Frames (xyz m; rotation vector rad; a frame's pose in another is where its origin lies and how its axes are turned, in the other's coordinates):
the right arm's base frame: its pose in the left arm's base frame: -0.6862 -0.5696 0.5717 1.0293 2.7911 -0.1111
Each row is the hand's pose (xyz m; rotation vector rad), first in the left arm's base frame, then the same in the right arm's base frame.
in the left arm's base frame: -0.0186 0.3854 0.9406 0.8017 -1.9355 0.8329
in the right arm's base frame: 0.0430 1.1548 -0.3979 0.9410 0.7861 -1.4211
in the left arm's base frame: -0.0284 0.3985 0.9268 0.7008 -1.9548 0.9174
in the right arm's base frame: 0.0611 1.1586 -0.3872 1.0051 0.7426 -1.3296
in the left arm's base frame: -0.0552 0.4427 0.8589 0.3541 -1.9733 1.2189
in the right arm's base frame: 0.1216 1.1756 -0.3295 1.2223 0.5773 -1.0195
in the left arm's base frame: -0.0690 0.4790 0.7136 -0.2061 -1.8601 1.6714
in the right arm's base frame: 0.1811 1.1961 -0.1929 1.5223 0.2988 -0.5235
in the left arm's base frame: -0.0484 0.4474 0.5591 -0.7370 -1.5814 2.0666
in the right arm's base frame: 0.1733 1.1875 -0.0343 1.7652 0.0054 -0.0401
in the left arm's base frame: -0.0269 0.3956 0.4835 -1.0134 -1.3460 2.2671
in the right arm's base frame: 0.1377 1.1630 0.0494 1.8867 -0.1725 0.2289
